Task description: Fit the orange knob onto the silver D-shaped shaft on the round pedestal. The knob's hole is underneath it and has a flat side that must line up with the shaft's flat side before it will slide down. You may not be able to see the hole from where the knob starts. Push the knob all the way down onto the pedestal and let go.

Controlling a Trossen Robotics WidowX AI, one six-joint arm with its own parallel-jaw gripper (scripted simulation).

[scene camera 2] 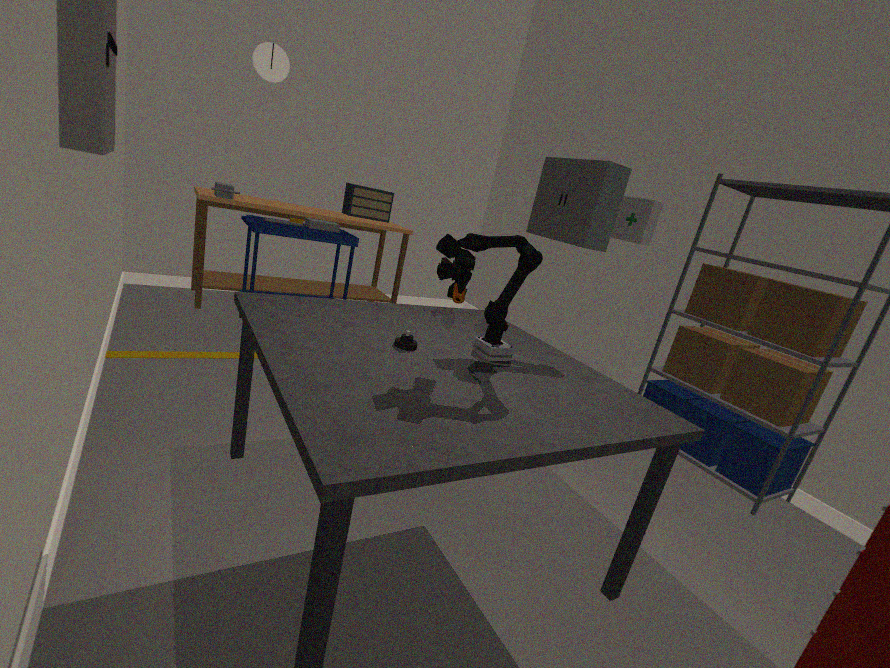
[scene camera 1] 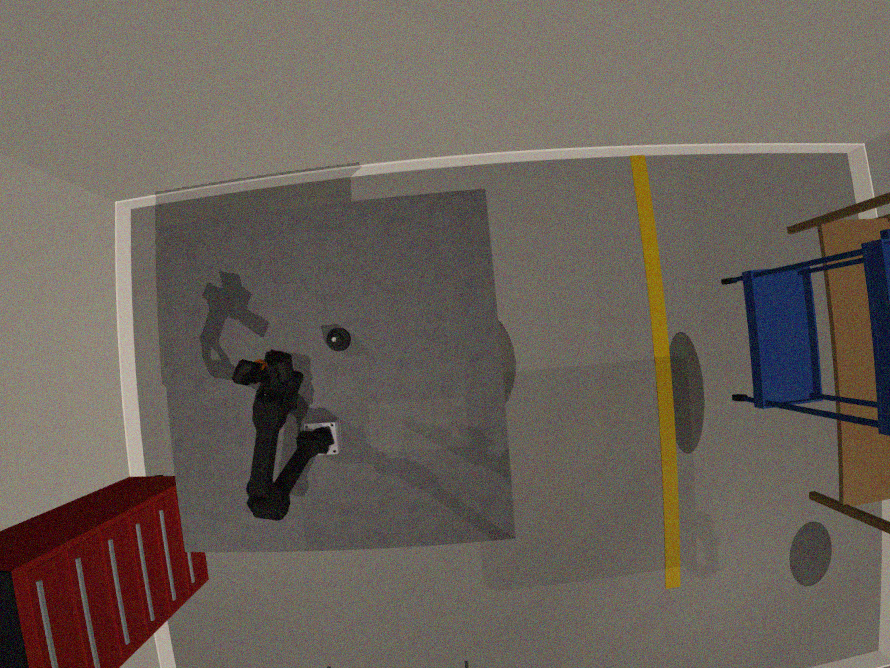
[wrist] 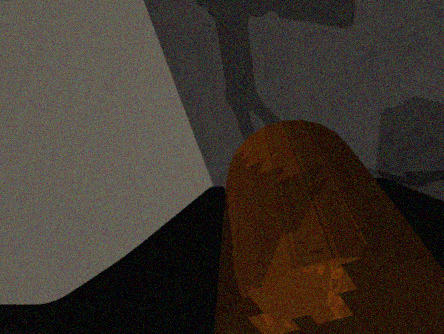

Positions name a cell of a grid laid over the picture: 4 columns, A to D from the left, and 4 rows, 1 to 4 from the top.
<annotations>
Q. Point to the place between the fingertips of the gripper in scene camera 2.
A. C2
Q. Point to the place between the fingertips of the gripper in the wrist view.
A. At C3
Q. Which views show the gripper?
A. Scene camera 2, scene camera 1 and the wrist view: all of them.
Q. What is the gripper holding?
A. An orange knob.
</annotations>
